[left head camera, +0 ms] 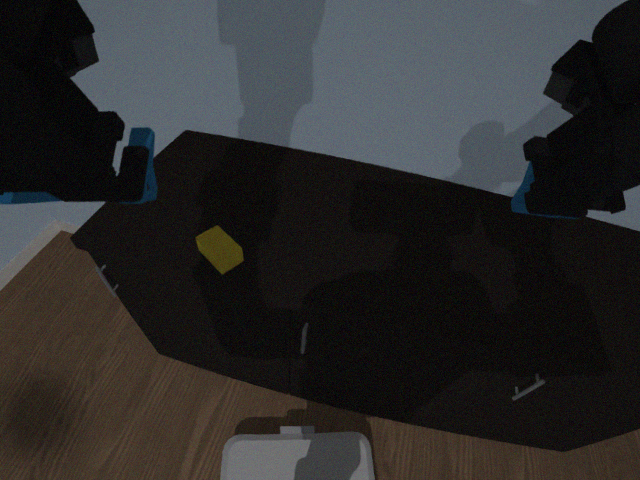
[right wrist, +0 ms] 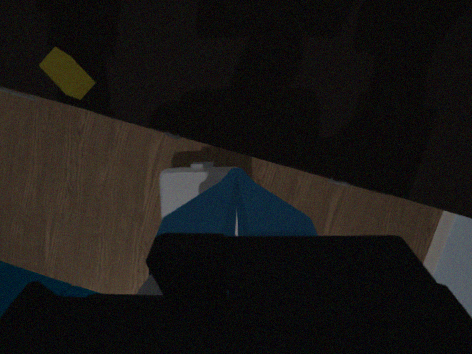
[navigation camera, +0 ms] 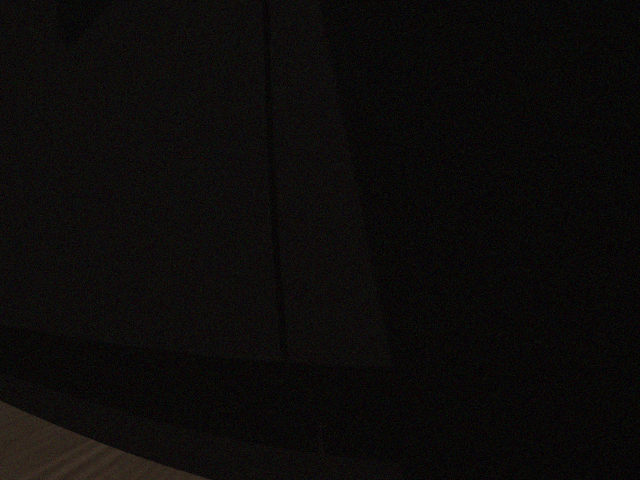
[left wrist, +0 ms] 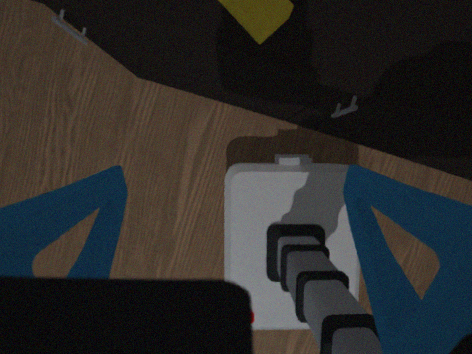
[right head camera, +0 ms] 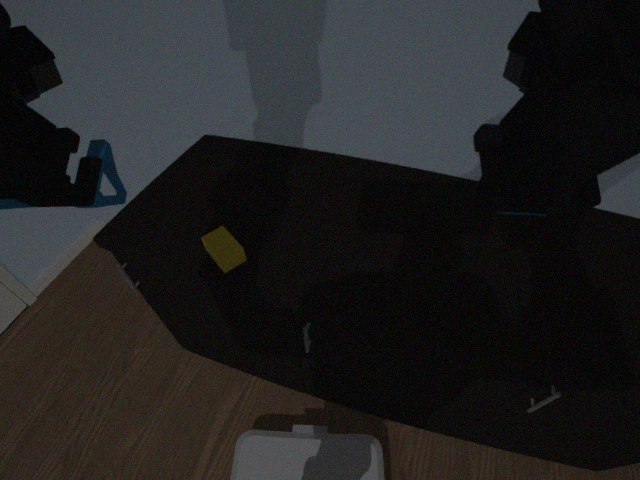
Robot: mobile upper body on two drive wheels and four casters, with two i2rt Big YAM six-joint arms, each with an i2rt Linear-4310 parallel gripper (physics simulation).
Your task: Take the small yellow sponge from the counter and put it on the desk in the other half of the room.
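Places are measured from the left arm's base along level axes (x up, y right, z ahead), in centimetres.
Pixels of known places: left gripper, between the fingertips: (left head camera: 113,193) (left wrist: 235,178) (right head camera: 90,198); right gripper, between the fingertips: (left head camera: 513,206) (right wrist: 236,175) (right head camera: 486,203).
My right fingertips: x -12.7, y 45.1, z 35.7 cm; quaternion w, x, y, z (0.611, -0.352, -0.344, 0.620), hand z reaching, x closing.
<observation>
Behind a point stands the place of what it marks.
The small yellow sponge (left head camera: 219,249) {x -45.5, y 3.2, z 57.0 cm} (right head camera: 223,249) {x -45.5, y 3.6, z 56.9 cm} (right wrist: 67,74) {x -45.5, y 4.4, z 58.0 cm} lies on the dark top of the desk (left head camera: 336,206) {x -50.0, y 32.0, z 78.1 cm} (right head camera: 330,206) {x -50.0, y 28.2, z 77.9 cm} (right wrist: 150,60) {x -50.0, y 23.1, z 62.6 cm}, left of the middle in the head views. Part of the sponge (left wrist: 260,20) {x -45.5, y 3.4, z 55.3 cm} shows at the top edge of the left wrist view. My left gripper (left head camera: 77,198) (left wrist: 235,178) {x -12.6, y -0.1, z 35.5 cm} is open and empty, its blue fingers wide apart. It hangs apart from the sponge, to its upper left in the left head view. My right gripper (right wrist: 236,175) {x -12.7, y 45.1, z 35.7 cm} is shut with its tips together, empty, at the right side of the head views. The counter cannot be made out.
The white robot base (left head camera: 258,459) {x -115.0, y 9.1, z 23.6 cm} (right head camera: 268,459) {x -115.0, y 9.1, z 22.2 cm} (left wrist: 255,200) {x -115.0, y 7.7, z 19.3 cm} stands on the wooden floor (left head camera: 103,387) {x -141.0, y -66.9, z 54.2 cm} close to the desk's near edge. Handles (left head camera: 107,280) (left head camera: 303,338) {x -64.2, y 22.7, z 44.8 cm} (left head camera: 528,390) {x -66.2, y 80.0, z 28.3 cm} stick out from the desk's front. A blue-grey wall (left head camera: 387,77) {x -20.7, y 45.9, z 103.0 cm} rises behind. The navigation view is very dark.
</observation>
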